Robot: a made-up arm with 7 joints.
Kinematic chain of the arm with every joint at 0, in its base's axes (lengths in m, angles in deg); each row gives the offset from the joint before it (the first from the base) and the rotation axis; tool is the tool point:
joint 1: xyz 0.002 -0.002 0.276 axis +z
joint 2: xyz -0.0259 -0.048 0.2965 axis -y
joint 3: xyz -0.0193 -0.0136 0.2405 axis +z
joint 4: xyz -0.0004 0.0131 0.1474 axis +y
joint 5: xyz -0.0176 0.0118 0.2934 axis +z
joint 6: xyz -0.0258 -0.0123 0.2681 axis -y
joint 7: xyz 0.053 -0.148 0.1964 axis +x
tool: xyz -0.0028 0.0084 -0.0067
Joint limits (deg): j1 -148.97..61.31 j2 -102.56..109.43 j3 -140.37..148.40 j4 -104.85..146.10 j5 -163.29..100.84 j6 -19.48..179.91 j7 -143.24..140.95
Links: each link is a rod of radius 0.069 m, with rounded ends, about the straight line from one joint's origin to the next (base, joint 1, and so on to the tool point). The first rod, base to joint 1, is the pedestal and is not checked.
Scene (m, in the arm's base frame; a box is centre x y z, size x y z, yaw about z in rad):
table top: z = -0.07
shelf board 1: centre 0.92 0 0.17 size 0.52 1.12 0.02 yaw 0.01
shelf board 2: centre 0.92 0 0.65 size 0.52 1.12 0.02 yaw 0.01
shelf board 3: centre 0.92 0 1.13 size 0.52 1.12 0.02 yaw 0.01
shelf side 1: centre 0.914 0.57 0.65 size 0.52 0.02 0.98 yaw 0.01
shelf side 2: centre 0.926 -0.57 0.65 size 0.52 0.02 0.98 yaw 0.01
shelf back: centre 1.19 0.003 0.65 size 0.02 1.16 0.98 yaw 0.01
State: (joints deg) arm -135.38 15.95 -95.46 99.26 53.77 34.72 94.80
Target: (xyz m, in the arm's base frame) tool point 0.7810 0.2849 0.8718
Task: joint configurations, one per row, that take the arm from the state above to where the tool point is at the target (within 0.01 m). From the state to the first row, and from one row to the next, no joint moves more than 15 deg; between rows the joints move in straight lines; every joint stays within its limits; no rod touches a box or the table.
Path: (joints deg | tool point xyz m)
1: -130.51 26.34 -86.95 104.46 55.16 48.24 88.92 | -0.4239 0.6933 0.6610
2: -125.64 36.72 -78.44 109.67 56.54 61.77 83.04 | -0.4973 0.5855 0.6305
3: -120.78 47.11 -69.94 114.87 57.93 75.29 77.17 | -0.5380 0.4693 0.6233
4: -115.91 57.50 -61.43 120.08 59.31 88.82 71.29 | -0.5447 0.3581 0.6325
5: -111.04 67.88 -52.92 125.28 60.70 102.34 65.41 | -0.5208 0.2630 0.6496
6: -106.17 78.27 -44.41 130.49 62.08 115.86 59.53 | -0.4736 0.1898 0.6656
7: -101.31 88.66 -35.91 135.69 63.47 129.39 53.65 | -0.4121 0.1389 0.6733
8: -96.44 99.04 -27.40 140.90 64.85 142.91 47.78 | -0.3447 0.1057 0.6683
9: -91.57 109.43 -18.89 146.10 66.24 156.44 41.90 | -0.2777 0.0826 0.6497
10: -103.05 109.43 -7.96 134.43 54.22 144.08 51.84 | -0.2593 0.2593 0.7854
11: -114.53 109.43 2.96 122.76 42.21 131.72 61.78 | -0.0943 0.4277 0.9047
12: -126.01 109.43 13.89 111.09 30.20 119.36 71.72 | 0.1866 0.5071 0.9701
13: -137.49 109.43 24.82 99.42 18.19 107.01 81.66 | 0.5063 0.4552 0.9593
14: -148.97 109.43 35.75 87.75 6.18 94.65 91.59 | 0.7810 0.2849 0.8718

